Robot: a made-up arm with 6 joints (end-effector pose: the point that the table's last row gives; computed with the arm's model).
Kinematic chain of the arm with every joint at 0, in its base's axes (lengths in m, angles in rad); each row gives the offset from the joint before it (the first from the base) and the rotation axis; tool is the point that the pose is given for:
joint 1: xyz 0 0 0.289 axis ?
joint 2: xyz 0 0 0 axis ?
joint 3: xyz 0 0 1.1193 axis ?
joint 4: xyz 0 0 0 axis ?
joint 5: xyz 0.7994 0 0 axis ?
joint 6: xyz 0 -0.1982 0 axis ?
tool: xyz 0 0 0
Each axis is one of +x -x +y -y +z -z.
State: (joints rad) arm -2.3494 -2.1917 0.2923 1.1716 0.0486 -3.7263
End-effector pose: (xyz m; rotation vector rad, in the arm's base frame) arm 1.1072 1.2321 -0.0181 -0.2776 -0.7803 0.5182
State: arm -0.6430 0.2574 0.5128 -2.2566 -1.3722 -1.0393
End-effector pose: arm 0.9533 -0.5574 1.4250 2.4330 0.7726 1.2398
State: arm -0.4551 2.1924 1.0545 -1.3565 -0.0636 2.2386
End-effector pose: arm 0.9421 -0.5080 -1.1697 -0.4830 1.1694 0.1644
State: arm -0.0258 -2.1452 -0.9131 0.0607 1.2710 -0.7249
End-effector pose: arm -0.6903 -0.1801 0.4388 0.1888 -2.3478 0.8805
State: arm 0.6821 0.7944 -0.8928 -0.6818 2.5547 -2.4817
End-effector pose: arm 0.5485 0.2472 0.2938 2.2108 -0.3239 1.0871
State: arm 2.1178 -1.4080 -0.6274 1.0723 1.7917 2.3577
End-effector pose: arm 0.4237 -0.5136 1.1566 0.7031 -1.5246 -1.5176
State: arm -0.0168 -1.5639 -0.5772 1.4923 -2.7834 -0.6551
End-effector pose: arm -0.8434 -0.0014 1.0725 0.8992 0.8597 -2.0611
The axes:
joint 1: +z
joint 2: +y
joint 3: -y
joint 4: -x
joint 5: -y
joint 6: -x

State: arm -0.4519 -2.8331 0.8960 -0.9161 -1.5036 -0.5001
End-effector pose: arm -1.0354 0.3684 -1.0897 -1.0089 -1.5209 0.6980
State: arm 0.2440 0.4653 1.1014 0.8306 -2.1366 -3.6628
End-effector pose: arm 1.0593 0.1260 1.8819 -2.2287 1.4067 1.5608
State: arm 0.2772 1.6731 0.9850 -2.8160 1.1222 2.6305
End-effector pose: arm 1.5748 0.6433 -0.3820 -0.2304 1.6665 -0.3191
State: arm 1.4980 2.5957 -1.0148 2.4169 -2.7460 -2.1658
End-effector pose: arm -0.1619 -0.1801 -0.4236 -2.0016 -0.6257 1.4384
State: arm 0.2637 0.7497 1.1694 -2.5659 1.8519 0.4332
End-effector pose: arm 1.4402 0.5611 1.3354 1.7807 -0.0662 -1.6216
